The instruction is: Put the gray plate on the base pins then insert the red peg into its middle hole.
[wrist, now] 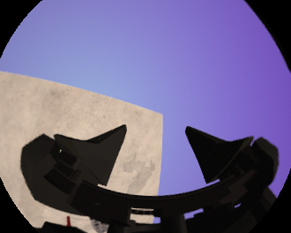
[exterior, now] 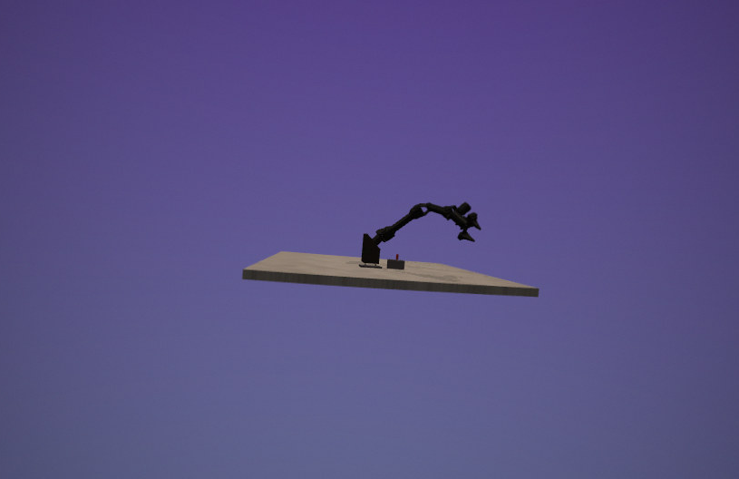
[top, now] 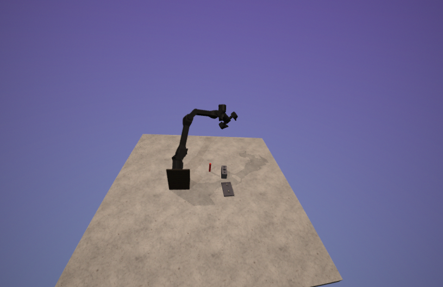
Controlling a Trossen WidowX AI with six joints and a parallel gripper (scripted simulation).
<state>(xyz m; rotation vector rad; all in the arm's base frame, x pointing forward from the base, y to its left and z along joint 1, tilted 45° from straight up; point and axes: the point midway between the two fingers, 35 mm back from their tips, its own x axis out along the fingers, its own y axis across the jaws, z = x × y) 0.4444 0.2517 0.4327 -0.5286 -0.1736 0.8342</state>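
Right now my gripper tip is 43 cm to the left of the gray plate, 19 cm above it and 13 cm past it. From my gripper tip the other things lie so: red peg 40 cm to the right, 24 cm behind, 19 cm below.
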